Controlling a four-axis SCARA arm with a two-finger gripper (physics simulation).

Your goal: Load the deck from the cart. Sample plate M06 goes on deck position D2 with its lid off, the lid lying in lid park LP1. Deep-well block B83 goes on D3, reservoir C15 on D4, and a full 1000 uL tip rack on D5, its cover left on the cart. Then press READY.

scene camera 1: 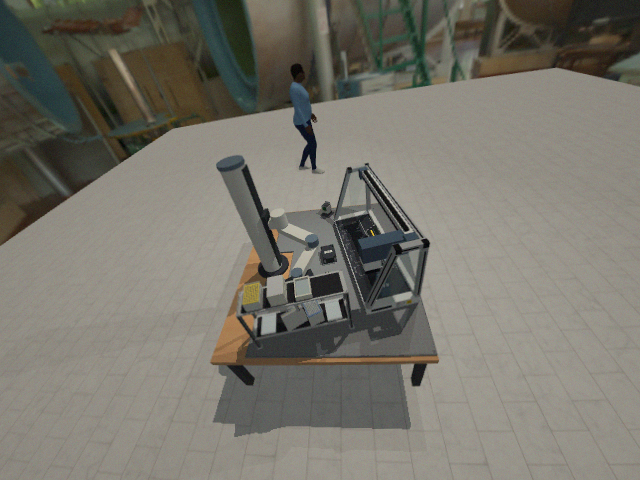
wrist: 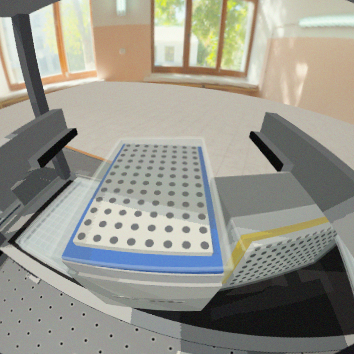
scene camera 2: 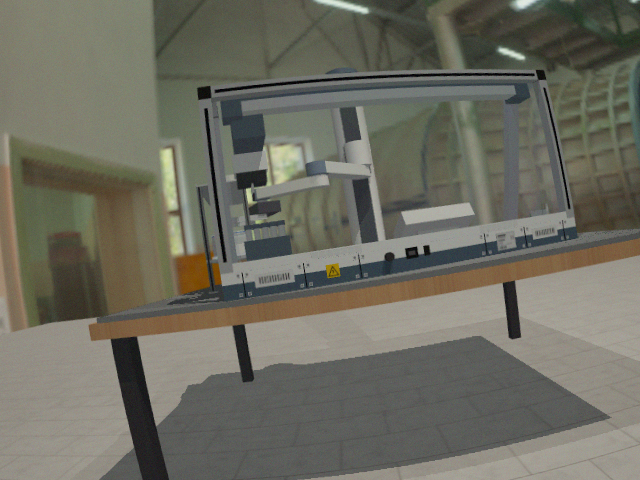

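My gripper is open and empty. In the wrist view its two fingers stand wide apart, one to each side of a tip rack with a blue rim and a clear cover, with a gap on both sides. The rack also shows small on the cart's lower shelf. Right of it in the wrist view is a rack with a yellow band, turned at an angle. Left of it lies a clear-topped plate. The cart bears labware on two shelves. The labels M06, B83 and C15 cannot be read.
The cart's upper shelf holds a yellow-topped rack, a pale box and a plate. A framed deck machine stands on the table. A small dark holder lies between arm and machine. A person is behind the table.
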